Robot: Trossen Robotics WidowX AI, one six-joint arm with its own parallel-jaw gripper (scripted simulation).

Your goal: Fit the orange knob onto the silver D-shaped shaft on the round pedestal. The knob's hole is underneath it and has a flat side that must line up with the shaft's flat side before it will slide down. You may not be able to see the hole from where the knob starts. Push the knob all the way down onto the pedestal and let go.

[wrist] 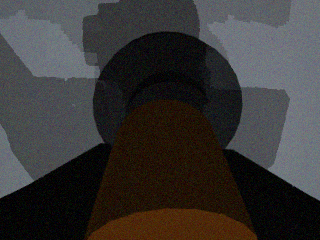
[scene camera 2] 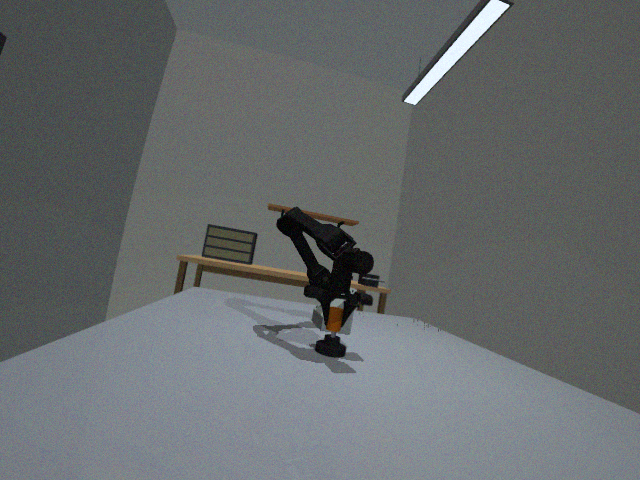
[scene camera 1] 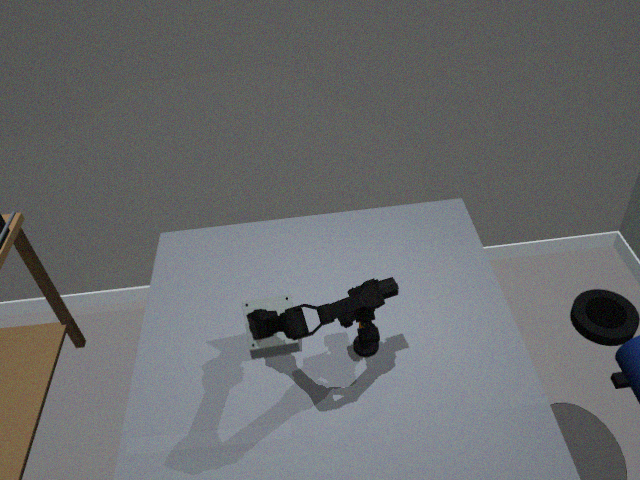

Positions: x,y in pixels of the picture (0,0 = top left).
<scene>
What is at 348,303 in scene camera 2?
My gripper.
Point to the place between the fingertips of my gripper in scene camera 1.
365,334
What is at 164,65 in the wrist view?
A round black pedestal.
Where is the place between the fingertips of my gripper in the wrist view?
At 166,158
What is my gripper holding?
An orange knob.
</scene>
